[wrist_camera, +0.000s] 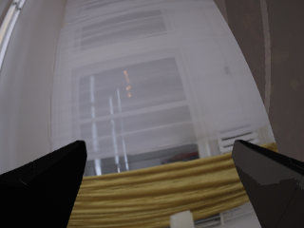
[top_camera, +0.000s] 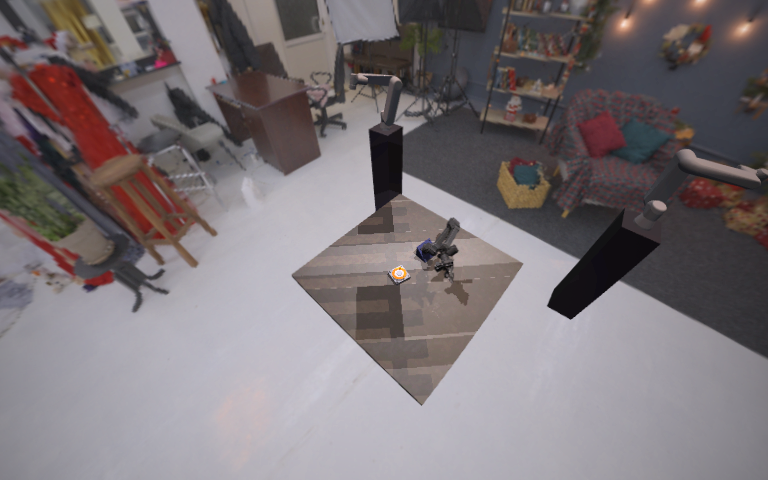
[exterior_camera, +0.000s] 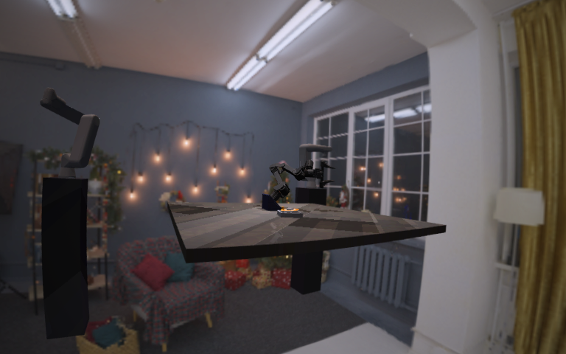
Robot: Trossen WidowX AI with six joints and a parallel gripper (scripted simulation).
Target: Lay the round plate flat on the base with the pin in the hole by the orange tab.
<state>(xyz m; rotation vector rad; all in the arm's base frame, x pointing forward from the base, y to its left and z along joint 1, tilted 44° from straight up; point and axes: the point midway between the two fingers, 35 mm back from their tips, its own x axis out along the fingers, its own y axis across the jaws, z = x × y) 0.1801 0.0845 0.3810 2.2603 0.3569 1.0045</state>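
My gripper tip is 390 mm to the left of the round plate, 220 mm above it and 30 mm short of it. From my gripper tip the other things lie so: square grey base (380 mm to the right, 230 mm below, 50 mm ahead).
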